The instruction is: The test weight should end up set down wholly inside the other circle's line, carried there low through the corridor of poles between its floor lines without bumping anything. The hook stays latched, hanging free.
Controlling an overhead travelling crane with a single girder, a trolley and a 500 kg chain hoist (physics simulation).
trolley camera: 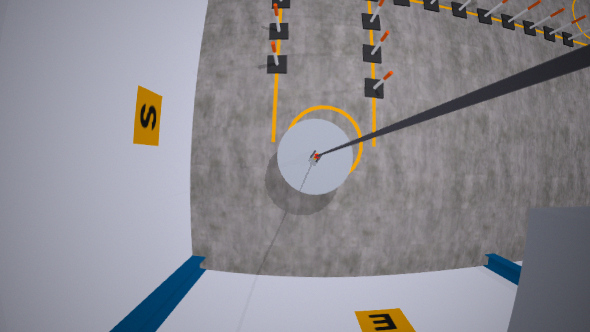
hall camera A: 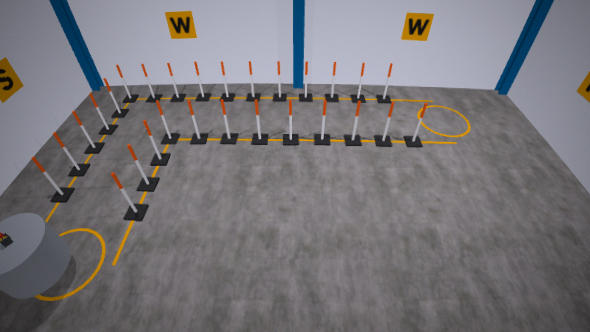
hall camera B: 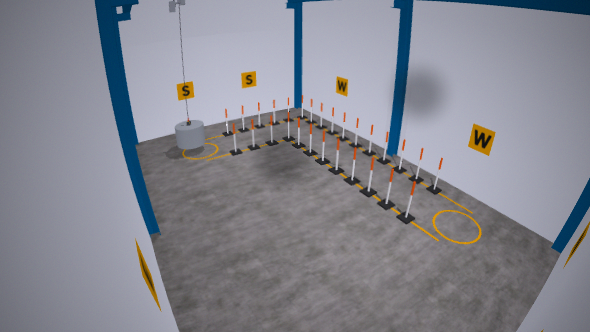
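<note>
The test weight (hall camera A: 35, 255) (hall camera B: 190, 136) (trolley camera: 332, 175), a grey cylinder, hangs low above the floor, its shadow offset beneath it. It is partly cut off at the left edge in hall camera A. The hook (hall camera A: 4, 239) (hall camera B: 188, 122) (trolley camera: 315, 157) is shut on it at its top centre. In the trolley camera the weight covers the lower left part of the near circle (hall camera A: 104, 250) (hall camera B: 218, 150) (trolley camera: 324, 107) and reaches past its line. The other circle (hall camera A: 470, 126) (hall camera B: 433, 224) lies at the corridor's far end.
Orange-and-white poles (hall camera A: 290, 122) (hall camera B: 353, 170) (trolley camera: 381, 82) on black bases stand in two rows along floor lines (hall camera A: 120, 250) (hall camera B: 425, 231) (trolley camera: 275, 110), forming an L-shaped corridor. The nearest poles are above the weight in the trolley camera, apart from it. Walls and blue columns (hall camera A: 298, 45) (hall camera B: 403, 75) surround the floor.
</note>
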